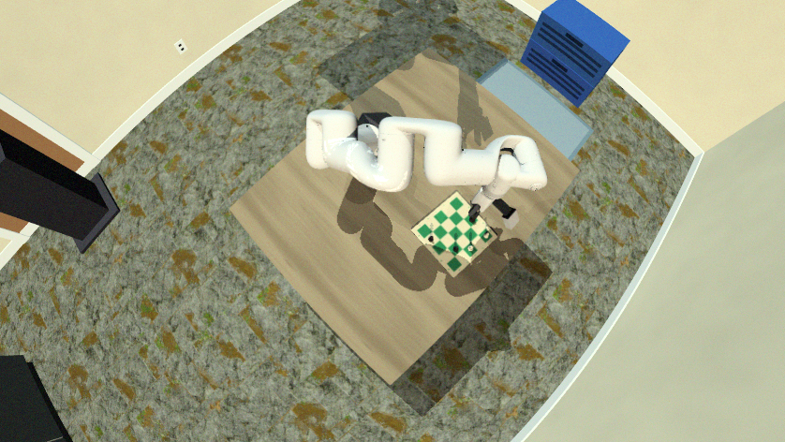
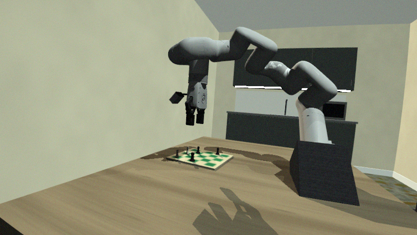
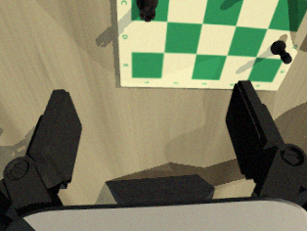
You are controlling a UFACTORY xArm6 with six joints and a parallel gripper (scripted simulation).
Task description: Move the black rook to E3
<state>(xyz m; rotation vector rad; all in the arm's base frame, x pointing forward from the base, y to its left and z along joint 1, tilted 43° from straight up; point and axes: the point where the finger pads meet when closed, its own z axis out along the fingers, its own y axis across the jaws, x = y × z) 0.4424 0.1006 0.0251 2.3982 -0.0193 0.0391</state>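
Now: the black rook 14 cm below my hand. Also, from my hand: cream chessboard (1 cm behind, 8 cm to the right, 16 cm below).
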